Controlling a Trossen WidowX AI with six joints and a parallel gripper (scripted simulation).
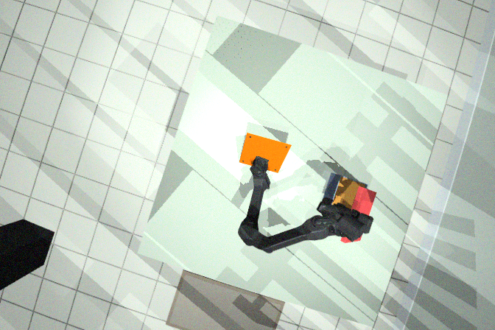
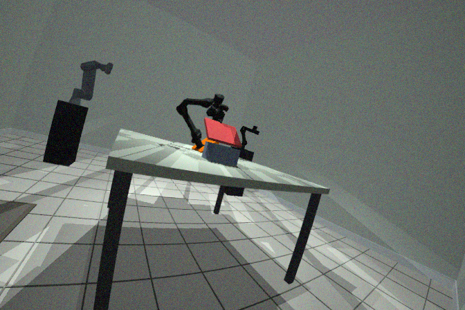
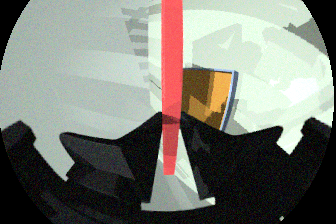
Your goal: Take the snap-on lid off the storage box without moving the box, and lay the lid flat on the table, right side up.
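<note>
The red lid lies 7 cm ahead of my gripper tip and 5 cm below it. Round my gripper tip: grey-blue storage box: 18 cm below, 4 cm to the left, 3 cm ahead.
</note>
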